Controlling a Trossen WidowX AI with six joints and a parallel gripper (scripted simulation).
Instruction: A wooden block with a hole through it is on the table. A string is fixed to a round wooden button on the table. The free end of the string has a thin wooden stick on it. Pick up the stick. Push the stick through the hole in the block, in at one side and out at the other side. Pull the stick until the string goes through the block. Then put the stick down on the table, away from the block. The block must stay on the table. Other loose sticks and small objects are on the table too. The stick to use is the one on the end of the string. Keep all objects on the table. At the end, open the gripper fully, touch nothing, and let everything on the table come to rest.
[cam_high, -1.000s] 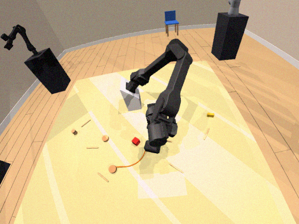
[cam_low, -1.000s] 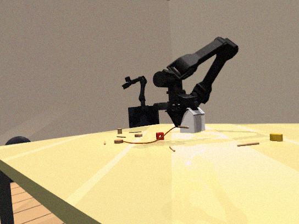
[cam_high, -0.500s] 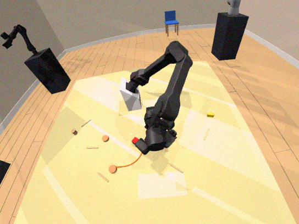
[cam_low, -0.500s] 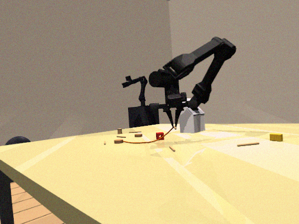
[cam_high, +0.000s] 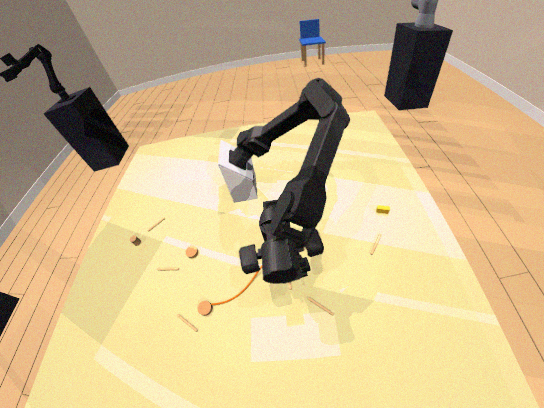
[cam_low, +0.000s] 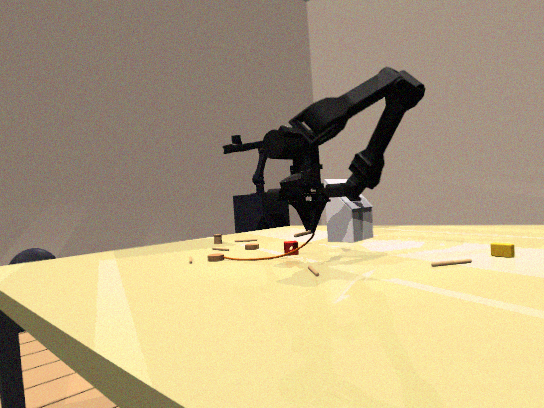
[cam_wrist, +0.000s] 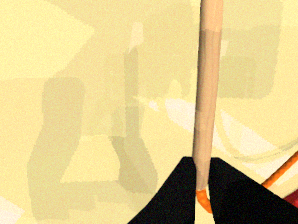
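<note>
Now: gripper tip 1 cm short of the thin wooden stick. Round my gripper tip: red block 10 cm to the right, 6 cm behind, 4 cm below; yellow block 34 cm to the left, 15 cm behind, 5 cm below; round wooden button 23 cm to the right, 7 cm ahead, 5 cm below.
</note>
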